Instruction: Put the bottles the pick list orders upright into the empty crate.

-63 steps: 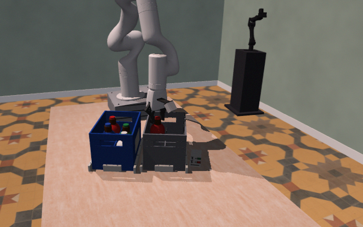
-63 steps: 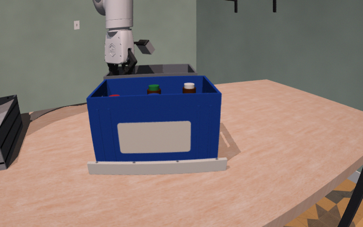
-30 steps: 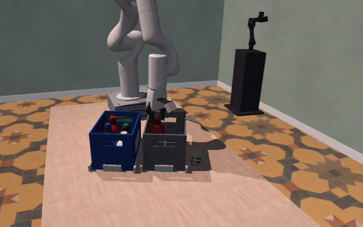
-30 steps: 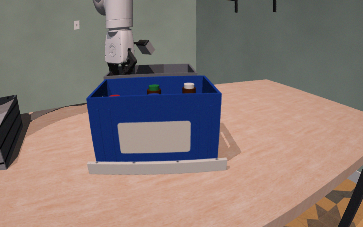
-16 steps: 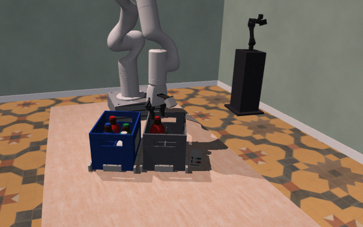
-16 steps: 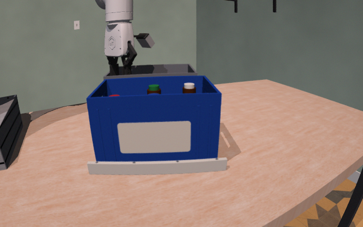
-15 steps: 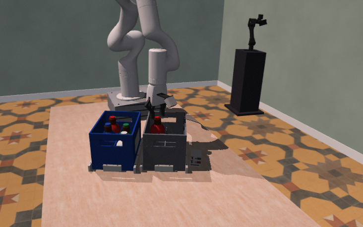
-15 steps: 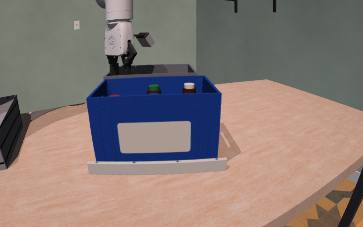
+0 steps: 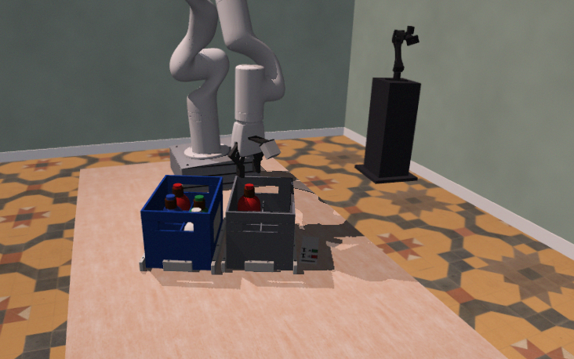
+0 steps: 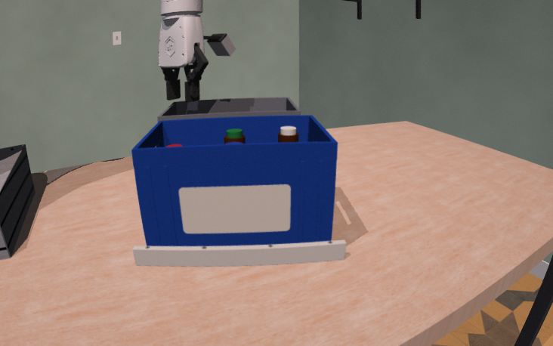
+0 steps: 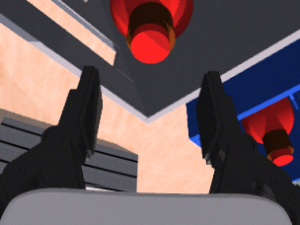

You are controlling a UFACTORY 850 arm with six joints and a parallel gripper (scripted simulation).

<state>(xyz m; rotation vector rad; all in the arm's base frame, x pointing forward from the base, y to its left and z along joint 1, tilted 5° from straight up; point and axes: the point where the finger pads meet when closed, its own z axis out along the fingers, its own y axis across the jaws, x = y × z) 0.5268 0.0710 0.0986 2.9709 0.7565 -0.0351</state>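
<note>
Right now the green bottle is 60 mm ahead of my hand, 160 mm to the right of it and 130 mm below it. From my hand the other things lie so: grey crate 100 mm ahead, 20 mm to the left, 130 mm below; then blue crate 50 mm ahead, 200 mm to the right, 130 mm below; then red-label bottle 130 mm below.
</note>
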